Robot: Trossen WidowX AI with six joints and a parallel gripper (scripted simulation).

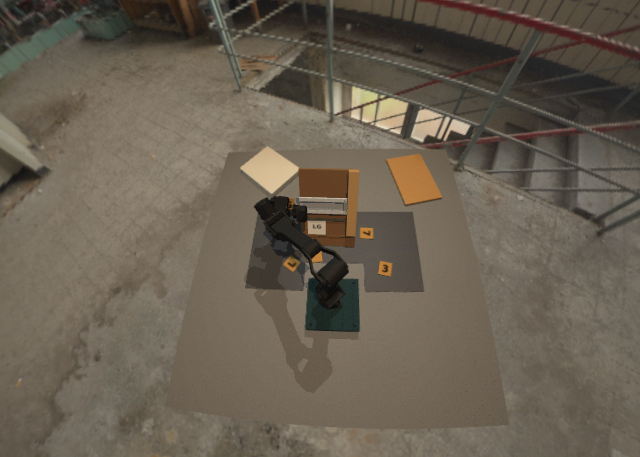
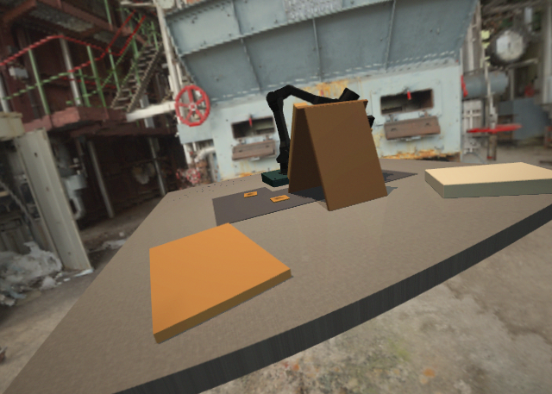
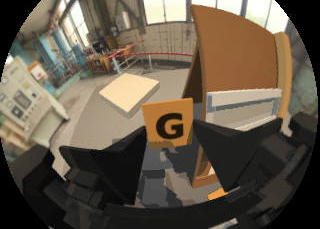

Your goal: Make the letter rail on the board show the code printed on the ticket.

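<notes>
The white ticket lies 10 cm to the right of my gripper tip, 9 cm below it and 8 cm behind it. The rest, counted from my gripper tip: orange tile marked l: 20 cm behind, 17 cm below, 3 cm to the left; then orange tile marked g: right at my gripper tip; then dark mat: 20 cm behind, 17 cm below, 16 cm to the right.
</notes>
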